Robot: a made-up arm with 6 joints.
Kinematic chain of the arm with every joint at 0, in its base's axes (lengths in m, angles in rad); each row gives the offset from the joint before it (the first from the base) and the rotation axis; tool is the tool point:
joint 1: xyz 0 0 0.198 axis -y
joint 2: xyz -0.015 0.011 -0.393 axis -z
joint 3: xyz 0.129 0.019 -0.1 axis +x
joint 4: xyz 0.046 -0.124 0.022 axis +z
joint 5: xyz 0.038 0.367 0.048 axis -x
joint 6: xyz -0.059 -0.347 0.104 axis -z
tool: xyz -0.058 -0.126 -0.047
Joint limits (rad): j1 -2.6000..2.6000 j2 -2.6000..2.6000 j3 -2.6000..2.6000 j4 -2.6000..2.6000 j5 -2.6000..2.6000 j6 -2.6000..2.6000
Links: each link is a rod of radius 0.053 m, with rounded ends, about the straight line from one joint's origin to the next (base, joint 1, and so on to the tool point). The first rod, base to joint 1, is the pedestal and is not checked.
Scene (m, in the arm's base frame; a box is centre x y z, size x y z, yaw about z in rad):
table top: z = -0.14
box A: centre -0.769 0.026 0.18 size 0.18 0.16 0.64 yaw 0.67
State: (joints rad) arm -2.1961 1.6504 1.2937 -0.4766 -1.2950 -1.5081
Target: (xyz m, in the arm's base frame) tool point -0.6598 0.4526 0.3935
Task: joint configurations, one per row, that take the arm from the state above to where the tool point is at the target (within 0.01 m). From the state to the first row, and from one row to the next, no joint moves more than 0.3 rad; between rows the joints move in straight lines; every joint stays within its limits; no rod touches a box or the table.
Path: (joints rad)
1: -2.2971 1.6090 1.0399 -0.3026 -1.0137 -1.6166
2: -2.3980 1.5677 0.7862 -0.1286 -0.7324 -1.7251
3: -2.4990 1.5263 0.5324 0.0455 -0.4511 -1.8336
4: -2.6000 1.4850 0.2786 0.2195 -0.1698 -1.9421
5: -2.6000 1.3037 0.0428 0.1762 0.1046 -1.8280
6: -2.6000 1.1225 -0.1931 0.1330 0.3790 -1.7140
7: -2.6000 0.9413 -0.4289 0.0897 0.6534 -1.5999
8: -2.6000 0.7600 -0.6648 0.0465 0.9278 -1.4858
9: -2.6000 0.5788 -0.9006 0.0032 1.2022 -1.3717
10: -2.6000 0.3975 -1.1365 -0.0400 1.4766 -1.2576

